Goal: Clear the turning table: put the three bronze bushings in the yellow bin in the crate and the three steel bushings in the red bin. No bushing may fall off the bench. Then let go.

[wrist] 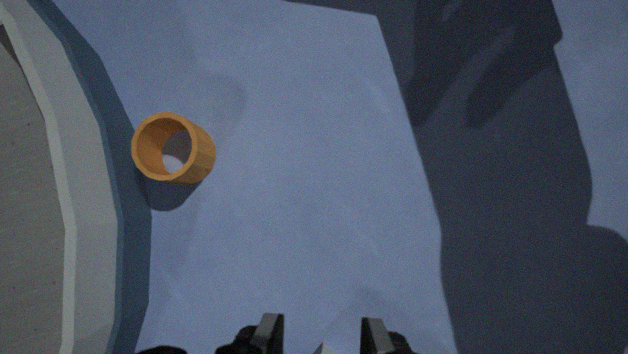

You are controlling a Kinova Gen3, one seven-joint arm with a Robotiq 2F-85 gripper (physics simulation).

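Places are measured from the arm's base along level axes (x ahead, y left, z up), in millimetres.
Where they show: gripper, fingertip midpoint: point(321, 342).
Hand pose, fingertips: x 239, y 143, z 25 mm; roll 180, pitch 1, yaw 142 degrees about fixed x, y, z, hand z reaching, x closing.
Things, the pixels of their top centre, and the offset from my fingertips. "spot": a spot on its surface instead. Level surfaces: height alone.
- bronze bushing, top centre: point(163, 147) dx +27, dy -115, dz -85 mm
- blue bench top, surface height: dz -125 mm
- small pale tip, surface spot: point(324, 349) spot: dx +27, dy +34, dz -114 mm
A bronze bushing point(203, 157) stands upright on the blue bench top point(300, 175), close beside the rim of the round turning table point(92, 200) at the left of the wrist view. Its open end faces up towards the camera. My gripper point(322, 325) is partly open at the bottom edge, with nothing held between its fingers. It is to the right of and below the bushing in the view, apart from it. The part of the turning table in view is a grey surface with a pale raised rim. The steel bushings, the crate and its bins do not show in this view.
A broad dark shadow point(510, 200) lies across the bench on the right. The turning table's blue outer side point(134, 250) runs down the left, near the bushing. A small pale tip point(324, 349) shows at the bottom edge, too little to identify.
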